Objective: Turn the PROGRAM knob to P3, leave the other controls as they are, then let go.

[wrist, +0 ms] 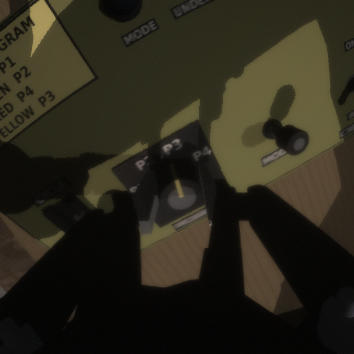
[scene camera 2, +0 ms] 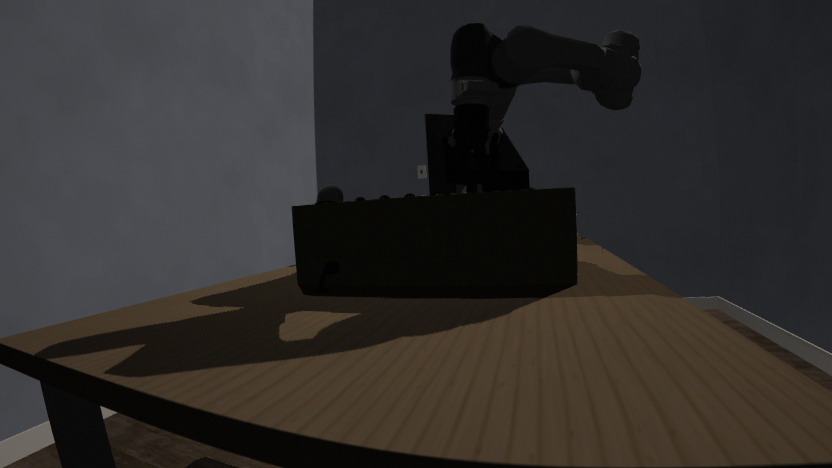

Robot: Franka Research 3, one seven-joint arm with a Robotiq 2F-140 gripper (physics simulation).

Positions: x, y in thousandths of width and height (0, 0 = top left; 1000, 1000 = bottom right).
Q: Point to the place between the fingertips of my gripper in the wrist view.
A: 504, 510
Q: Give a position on an olive control box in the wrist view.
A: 281, 281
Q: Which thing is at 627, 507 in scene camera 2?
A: An olive control box.
